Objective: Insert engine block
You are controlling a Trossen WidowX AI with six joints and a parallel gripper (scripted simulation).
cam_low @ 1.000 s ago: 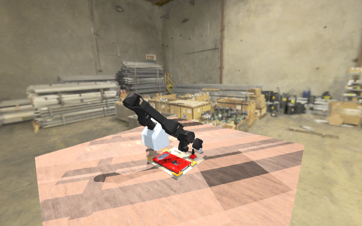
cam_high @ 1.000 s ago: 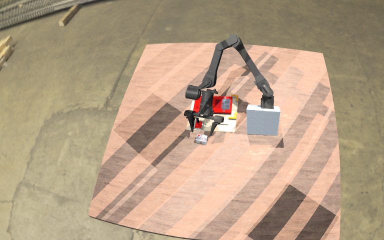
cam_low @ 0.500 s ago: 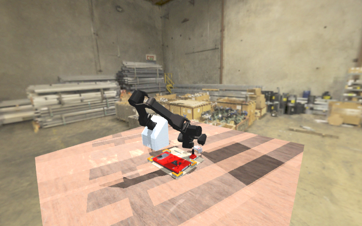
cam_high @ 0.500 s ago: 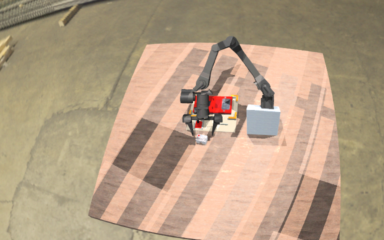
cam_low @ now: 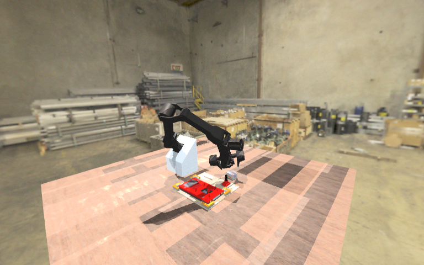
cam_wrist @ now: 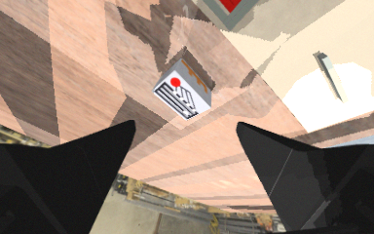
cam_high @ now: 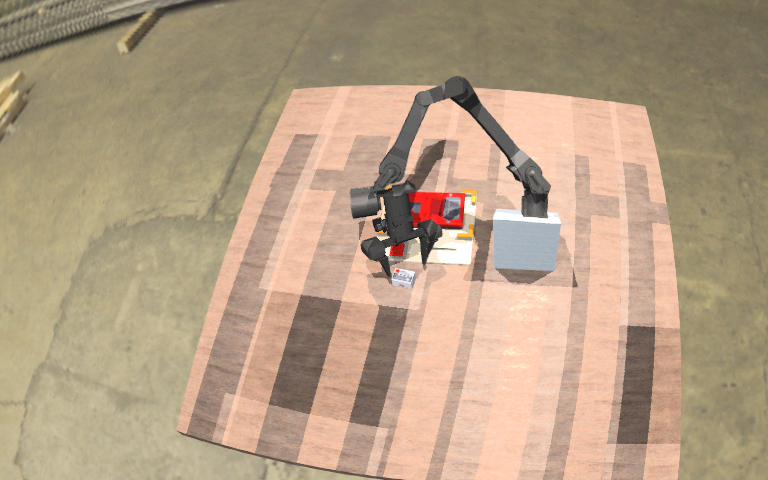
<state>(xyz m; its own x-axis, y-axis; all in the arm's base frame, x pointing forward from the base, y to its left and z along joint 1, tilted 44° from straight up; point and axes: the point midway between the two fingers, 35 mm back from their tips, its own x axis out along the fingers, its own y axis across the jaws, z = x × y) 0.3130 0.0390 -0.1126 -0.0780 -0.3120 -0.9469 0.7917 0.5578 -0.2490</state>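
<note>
Right now the engine block is 4 cm below my gripper tip, 1 cm to the left of it and 1 cm ahead of it. From my gripper tip the other things lie so: beige base plate 19 cm to the right, 4 cm below, 1 cm behind.
</note>
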